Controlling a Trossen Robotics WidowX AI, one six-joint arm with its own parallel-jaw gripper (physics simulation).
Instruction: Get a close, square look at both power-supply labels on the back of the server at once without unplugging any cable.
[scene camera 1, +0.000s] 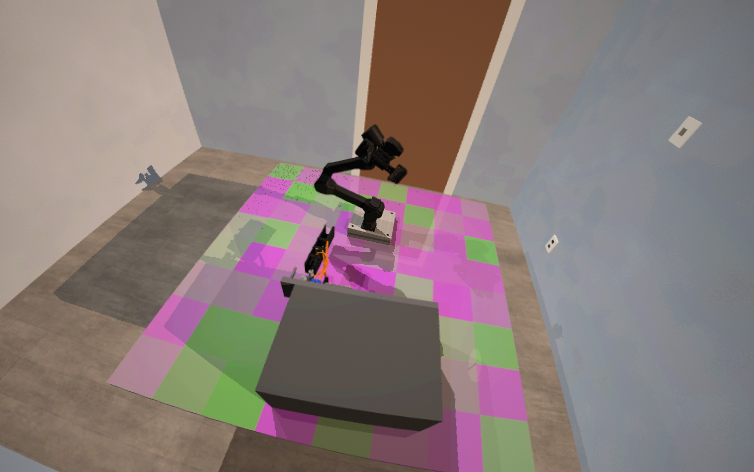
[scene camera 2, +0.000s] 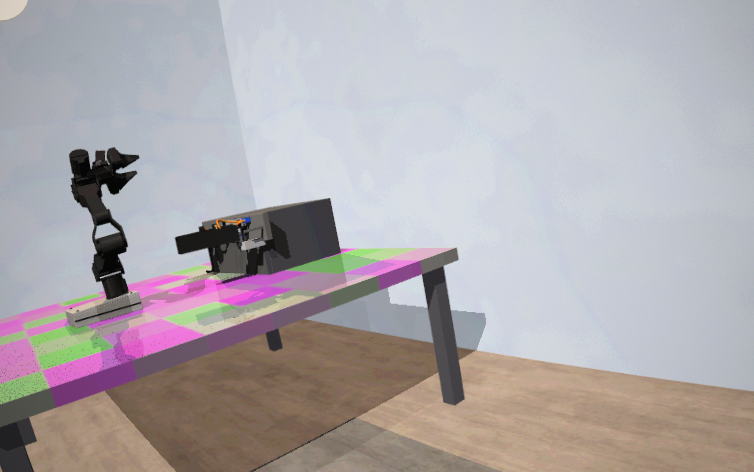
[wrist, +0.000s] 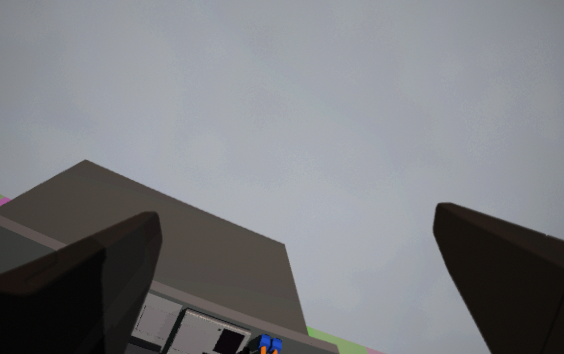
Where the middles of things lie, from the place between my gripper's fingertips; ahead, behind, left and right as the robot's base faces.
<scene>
The black cable bracket (scene camera 2: 203, 239) lies 140 mm ahead of my hand, 150 mm to the right of it and 270 mm below it.
</scene>
